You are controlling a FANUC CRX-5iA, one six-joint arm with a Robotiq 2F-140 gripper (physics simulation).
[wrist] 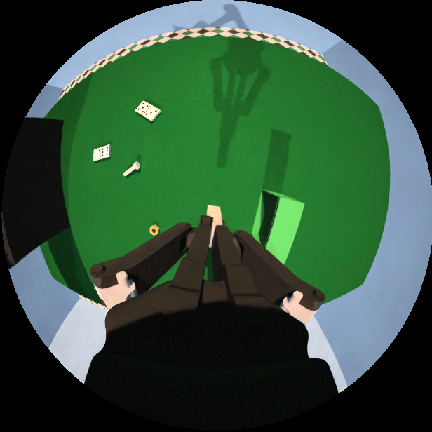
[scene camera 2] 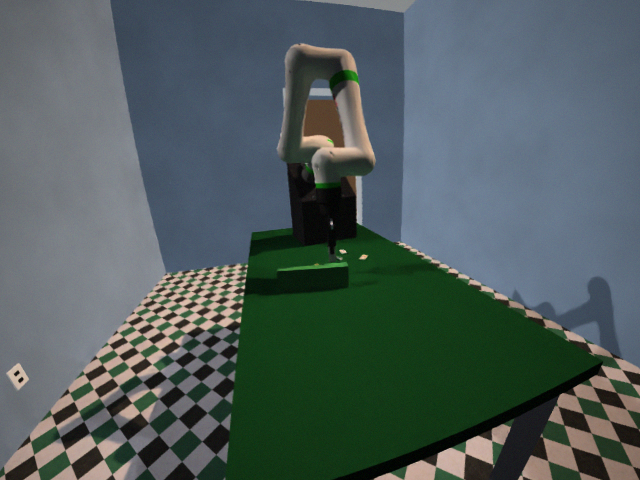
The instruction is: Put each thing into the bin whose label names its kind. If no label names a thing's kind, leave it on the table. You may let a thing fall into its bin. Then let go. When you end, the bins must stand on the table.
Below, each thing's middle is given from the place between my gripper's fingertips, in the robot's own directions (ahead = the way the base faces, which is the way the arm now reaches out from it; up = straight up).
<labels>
My gripper is now 10 cm to the left of the green bin row (scene camera 2: 332,275), 8 cm short of it and 2 cm above it.
</labels>
